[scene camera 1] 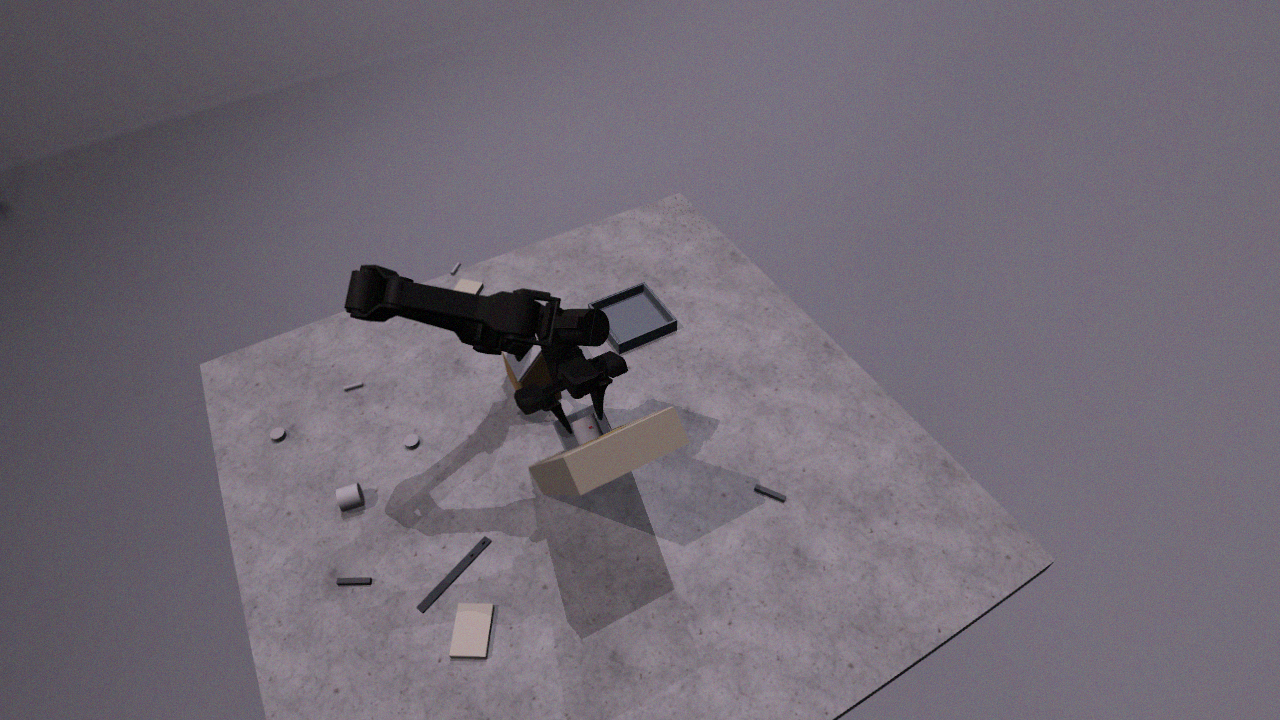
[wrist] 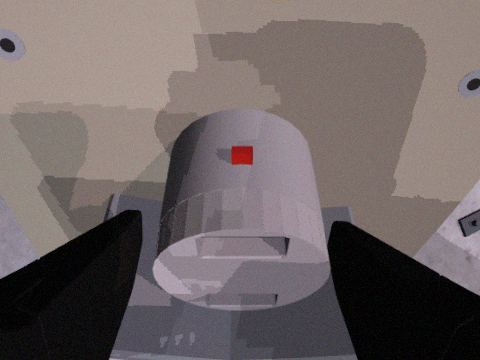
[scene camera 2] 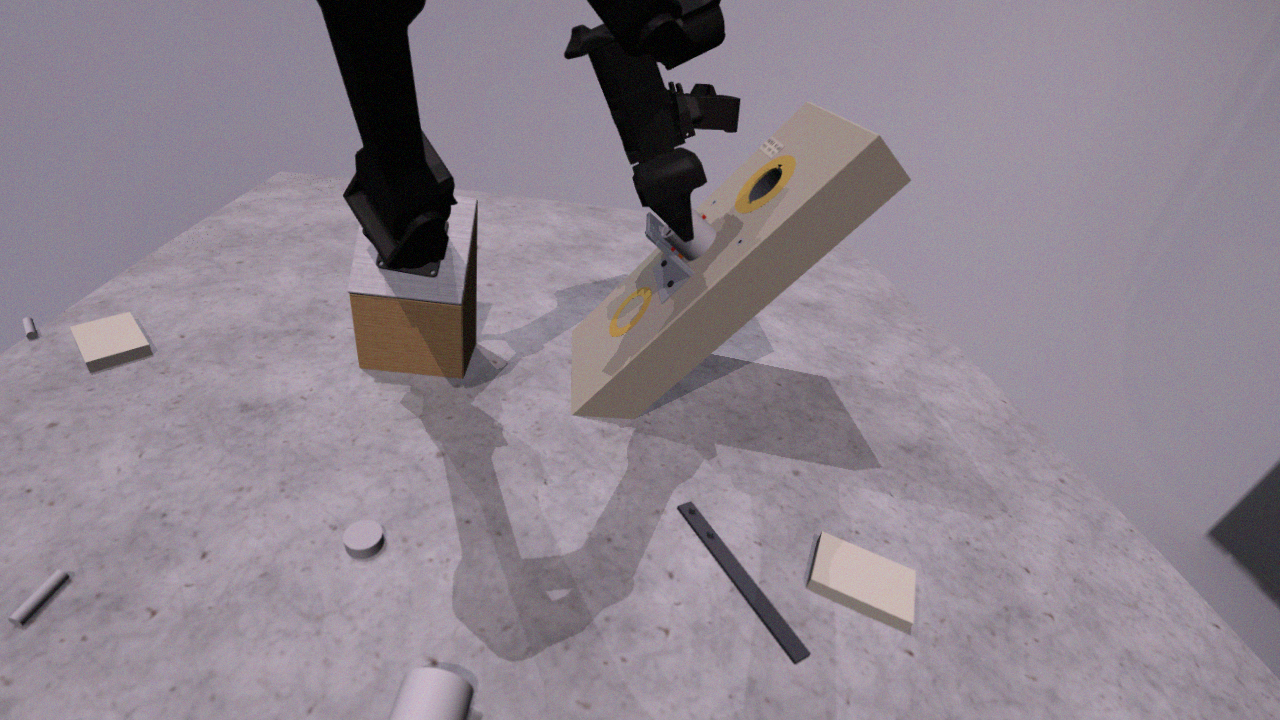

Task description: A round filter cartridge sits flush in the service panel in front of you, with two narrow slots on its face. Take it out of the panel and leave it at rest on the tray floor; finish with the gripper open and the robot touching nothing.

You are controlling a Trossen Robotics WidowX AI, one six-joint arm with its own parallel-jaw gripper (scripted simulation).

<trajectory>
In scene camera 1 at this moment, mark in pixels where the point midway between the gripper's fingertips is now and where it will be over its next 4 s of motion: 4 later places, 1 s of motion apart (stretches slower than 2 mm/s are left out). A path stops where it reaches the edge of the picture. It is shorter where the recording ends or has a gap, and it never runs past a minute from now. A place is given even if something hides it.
My gripper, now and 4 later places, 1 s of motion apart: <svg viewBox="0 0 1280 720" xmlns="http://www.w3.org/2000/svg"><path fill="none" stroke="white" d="M585 426L584 408L619 363L663 289L634 282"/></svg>
</trajectory>
